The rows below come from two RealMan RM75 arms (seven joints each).
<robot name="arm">
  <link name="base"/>
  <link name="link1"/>
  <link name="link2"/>
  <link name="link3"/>
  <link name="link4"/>
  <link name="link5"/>
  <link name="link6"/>
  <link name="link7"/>
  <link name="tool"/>
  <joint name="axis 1" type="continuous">
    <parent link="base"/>
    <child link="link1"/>
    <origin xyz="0 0 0.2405" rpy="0 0 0"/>
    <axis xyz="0 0 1"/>
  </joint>
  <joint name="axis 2" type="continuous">
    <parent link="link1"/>
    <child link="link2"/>
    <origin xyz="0 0 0" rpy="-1.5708 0 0"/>
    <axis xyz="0 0 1"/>
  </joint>
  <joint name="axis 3" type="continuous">
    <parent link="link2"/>
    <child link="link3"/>
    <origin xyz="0 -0.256 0" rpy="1.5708 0 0"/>
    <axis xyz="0 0 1"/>
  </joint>
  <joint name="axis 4" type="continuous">
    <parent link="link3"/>
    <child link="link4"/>
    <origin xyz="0 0 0" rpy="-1.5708 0 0"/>
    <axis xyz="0 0 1"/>
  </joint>
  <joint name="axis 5" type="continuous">
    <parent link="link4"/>
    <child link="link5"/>
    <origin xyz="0 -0.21 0" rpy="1.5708 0 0"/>
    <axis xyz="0 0 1"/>
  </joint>
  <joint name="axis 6" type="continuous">
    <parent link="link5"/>
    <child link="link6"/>
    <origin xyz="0 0 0" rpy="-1.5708 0 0"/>
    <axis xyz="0 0 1"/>
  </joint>
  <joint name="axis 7" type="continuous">
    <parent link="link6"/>
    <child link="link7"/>
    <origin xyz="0 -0.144 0" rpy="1.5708 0 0"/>
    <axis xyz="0 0 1"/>
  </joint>
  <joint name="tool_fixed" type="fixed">
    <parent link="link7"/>
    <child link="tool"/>
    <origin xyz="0 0 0" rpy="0 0 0"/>
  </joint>
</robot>
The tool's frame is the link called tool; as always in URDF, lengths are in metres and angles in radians. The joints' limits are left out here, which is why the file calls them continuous.
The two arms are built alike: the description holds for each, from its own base.
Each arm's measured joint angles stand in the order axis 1, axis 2, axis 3, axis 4, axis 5, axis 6, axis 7.
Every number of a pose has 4 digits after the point.
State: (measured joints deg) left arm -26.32 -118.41 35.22 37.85 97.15 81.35 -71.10; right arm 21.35 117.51 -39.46 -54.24 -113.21 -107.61 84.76
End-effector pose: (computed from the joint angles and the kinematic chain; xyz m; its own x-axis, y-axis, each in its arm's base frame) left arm -0.2806 0.3500 0.0469 0.7015 0.1518 0.6963 0.5576 -0.7254 -0.4036; right arm 0.2686 0.2801 0.0568 0.8189 -0.3053 -0.4860 -0.3836 -0.9210 -0.0679
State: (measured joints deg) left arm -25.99 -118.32 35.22 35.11 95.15 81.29 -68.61; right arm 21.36 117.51 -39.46 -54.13 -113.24 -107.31 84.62
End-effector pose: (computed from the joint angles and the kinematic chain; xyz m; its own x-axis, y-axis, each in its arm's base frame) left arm -0.2846 0.3464 0.0420 0.6845 0.1434 0.7148 0.5698 -0.7168 -0.4019; right arm 0.2690 0.2807 0.0565 0.8194 -0.3047 -0.4856 -0.3848 -0.9202 -0.0721
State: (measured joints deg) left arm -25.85 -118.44 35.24 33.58 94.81 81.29 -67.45; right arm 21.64 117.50 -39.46 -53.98 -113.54 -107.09 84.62
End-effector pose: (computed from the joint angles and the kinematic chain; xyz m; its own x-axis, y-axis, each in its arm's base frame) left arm -0.2867 0.3435 0.0364 0.6778 0.1490 0.7200 0.5762 -0.7160 -0.3942; right arm 0.2687 0.2820 0.0558 0.8214 -0.3053 -0.4818 -0.3845 -0.9203 -0.0724
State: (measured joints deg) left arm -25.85 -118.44 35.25 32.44 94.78 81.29 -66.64; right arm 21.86 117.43 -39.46 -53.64 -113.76 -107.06 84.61
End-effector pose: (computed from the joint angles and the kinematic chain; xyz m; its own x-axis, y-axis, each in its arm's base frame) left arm -0.2881 0.3416 0.0325 0.6754 0.1541 0.7212 0.5787 -0.7169 -0.3887; right arm 0.2687 0.2826 0.0551 0.8215 -0.3080 -0.4798 -0.3851 -0.9203 -0.0685
